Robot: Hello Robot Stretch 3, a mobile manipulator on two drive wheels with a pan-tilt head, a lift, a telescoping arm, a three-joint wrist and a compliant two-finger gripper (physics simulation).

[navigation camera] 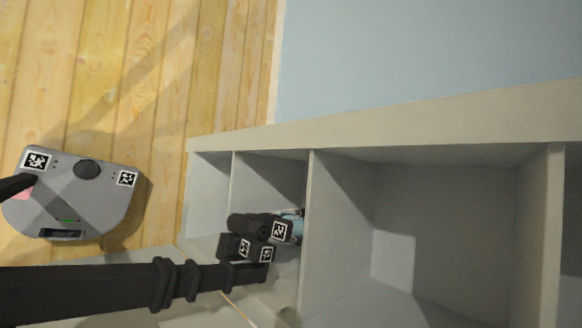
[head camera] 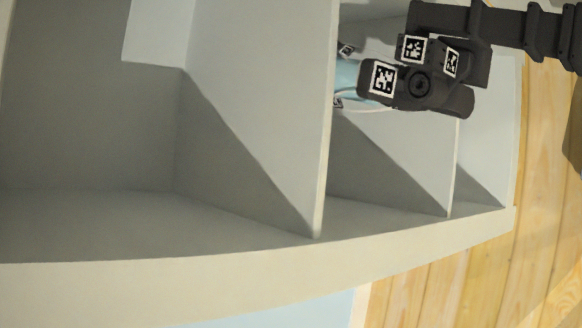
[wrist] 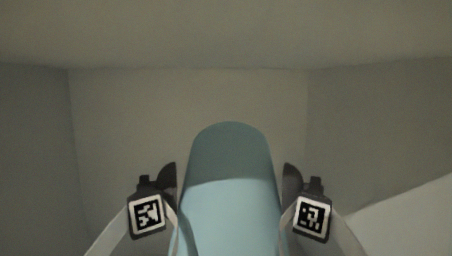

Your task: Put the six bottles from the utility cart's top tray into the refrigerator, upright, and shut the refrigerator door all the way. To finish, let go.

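Where they show: robot's base, origin of the base link: (navigation camera: 86,168).
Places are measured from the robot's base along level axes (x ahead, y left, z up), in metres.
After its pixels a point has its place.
Note:
A light blue bottle (head camera: 346,75) @(x -0.020, y -0.498, z 0.794 m) (navigation camera: 298,226) @(x -0.015, y -0.514, z 0.801 m) (wrist: 230,210) stands roughly upright between the fingertips; its rounded top shows in the wrist view and its lower part is cut off. My gripper (head camera: 341,76) (navigation camera: 297,227) @(x -0.017, y -0.566, z 0.790 m) (wrist: 229,181) @(x -0.017, y -0.566, z 0.790 m) is shut on this bottle, inside a compartment of the open refrigerator (head camera: 200,280) @(x 0.222, y -0.363, z 1.083 m) (navigation camera: 400,117) @(x 0.246, y -0.359, z 1.118 m). The wrist partly covers bottle and fingers in the head and navigation views. The bottle's base and its contact with the shelf below are hidden. The utility cart and the other bottles cannot be made out.
A shelf (head camera: 322,160) @(x 0.099, y -0.407, z 0.904 m) (navigation camera: 307,200) @(x 0.068, y -0.412, z 0.899 m) lies just above the bottle; its underside (wrist: 225,35) fills the top of the wrist view. A lower shelf (head camera: 454,165) @(x 0.092, y -0.408, z 0.505 m) (navigation camera: 231,185) @(x 0.066, y -0.415, z 0.508 m) is beneath. The arm (navigation camera: 100,290) @(x -0.096, y -0.044, z 0.914 m) enters past a pale panel, apparently the open door. My base (navigation camera: 70,192) @(x -0.089, y 0.020, z 0.160 m) stands on the wooden floor.

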